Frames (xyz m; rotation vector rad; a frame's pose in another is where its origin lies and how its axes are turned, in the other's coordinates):
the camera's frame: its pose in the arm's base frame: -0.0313 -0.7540 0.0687 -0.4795 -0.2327 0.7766
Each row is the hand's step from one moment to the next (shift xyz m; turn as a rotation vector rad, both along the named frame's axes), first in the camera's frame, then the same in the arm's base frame.
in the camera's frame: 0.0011 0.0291 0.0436 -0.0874 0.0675 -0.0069
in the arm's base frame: -0.0334 0.0329 0.0235 -0.0997 -0.0237 -0.0418
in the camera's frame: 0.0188 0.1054 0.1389 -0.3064 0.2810 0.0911
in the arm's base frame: -0.1035 0.1237 0.0689 -0.4197 -0.0179 -0.0684
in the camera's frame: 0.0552 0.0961 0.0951 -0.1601 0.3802 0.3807
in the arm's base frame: -0.0562 0.1298 0.0364 -0.4869 0.2430 0.1378
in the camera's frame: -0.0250 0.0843 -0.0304 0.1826 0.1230 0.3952
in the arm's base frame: -0.0579 0.0238 -0.0688 -0.0960 0.3362 0.2871
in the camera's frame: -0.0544 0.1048 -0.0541 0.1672 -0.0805 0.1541
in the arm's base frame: -0.0821 0.0075 -0.1004 0.1083 0.1213 0.1782
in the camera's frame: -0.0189 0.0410 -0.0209 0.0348 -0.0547 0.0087
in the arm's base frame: -0.0306 0.0047 -0.0390 0.0546 -0.0057 0.0356
